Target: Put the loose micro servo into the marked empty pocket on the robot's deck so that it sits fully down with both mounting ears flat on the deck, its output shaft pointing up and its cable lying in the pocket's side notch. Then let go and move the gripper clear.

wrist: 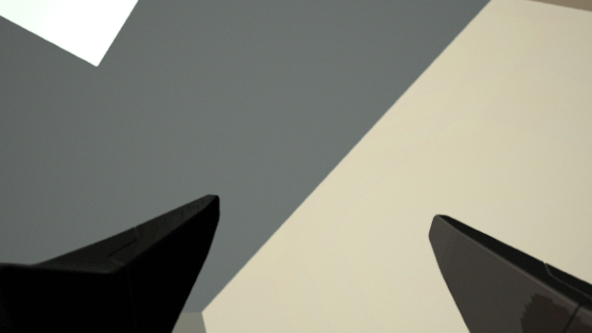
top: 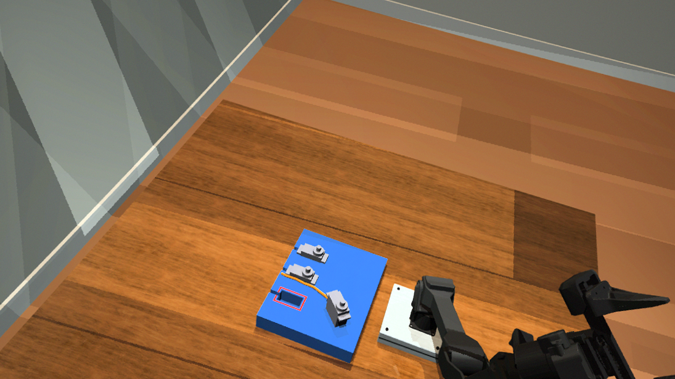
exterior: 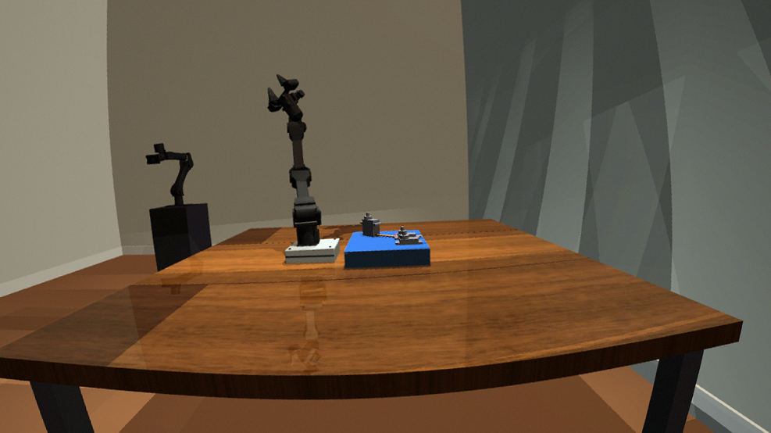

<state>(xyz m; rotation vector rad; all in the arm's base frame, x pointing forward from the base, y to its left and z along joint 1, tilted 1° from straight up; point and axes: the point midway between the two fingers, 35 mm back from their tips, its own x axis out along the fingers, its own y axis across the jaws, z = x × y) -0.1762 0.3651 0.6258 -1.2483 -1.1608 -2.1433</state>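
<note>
Right now my gripper tip is 660 mm above the blue deck, 420 mm short of it and 370 mm to the left of it.
</note>
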